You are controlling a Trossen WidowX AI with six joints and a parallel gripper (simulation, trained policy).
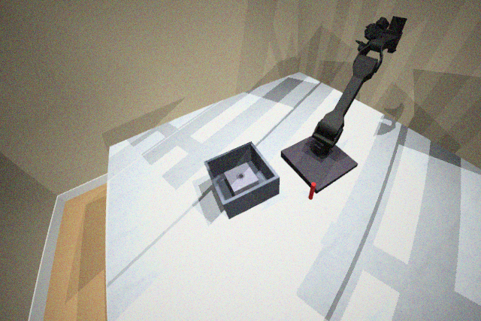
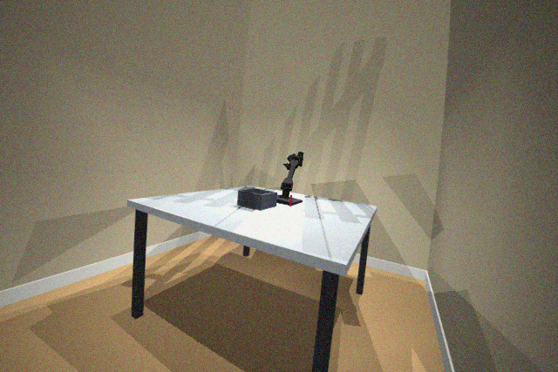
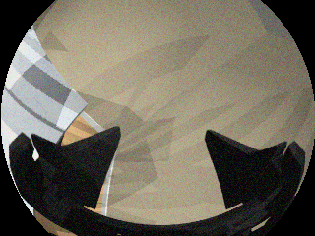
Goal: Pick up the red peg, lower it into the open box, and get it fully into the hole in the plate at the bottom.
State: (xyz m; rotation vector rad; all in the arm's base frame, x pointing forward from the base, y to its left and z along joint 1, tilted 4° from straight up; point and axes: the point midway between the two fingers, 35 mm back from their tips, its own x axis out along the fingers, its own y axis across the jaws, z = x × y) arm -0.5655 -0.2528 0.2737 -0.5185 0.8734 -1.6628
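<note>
Right now my gripper tip is 75 cm short of the red peg, 38 cm to the right of it and 26 cm above it. Also, from my gripper tip: grey box 91 cm ahead, 27 cm below, 20 cm to the left; then pale plate 91 cm ahead, 26 cm below, 20 cm to the left.
</note>
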